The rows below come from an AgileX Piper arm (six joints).
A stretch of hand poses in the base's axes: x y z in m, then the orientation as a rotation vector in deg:
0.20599, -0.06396, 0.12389, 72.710, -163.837, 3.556
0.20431, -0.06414, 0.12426, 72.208, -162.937, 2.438
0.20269, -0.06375, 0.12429, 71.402, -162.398, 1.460
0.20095, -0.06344, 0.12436, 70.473, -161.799, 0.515
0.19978, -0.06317, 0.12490, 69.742, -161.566, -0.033
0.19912, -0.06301, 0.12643, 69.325, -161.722, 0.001
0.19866, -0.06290, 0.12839, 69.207, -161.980, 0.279
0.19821, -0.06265, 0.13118, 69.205, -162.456, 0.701
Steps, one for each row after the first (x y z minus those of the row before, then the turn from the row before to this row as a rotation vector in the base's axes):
-0.00168, -0.00018, 0.00037, 0.221, 1.240, -0.085
-0.00162, 0.00039, 0.00003, 0.232, 1.005, -0.356
-0.00174, 0.00031, 0.00007, 0.177, 1.086, -0.417
-0.00117, 0.00027, 0.00054, 0.114, 0.600, -0.388
-0.00066, 0.00016, 0.00153, -0.038, 0.007, -0.288
-0.00046, 0.00011, 0.00196, -0.095, -0.249, -0.130
-0.00045, 0.00025, 0.00279, -0.083, -0.512, -0.113

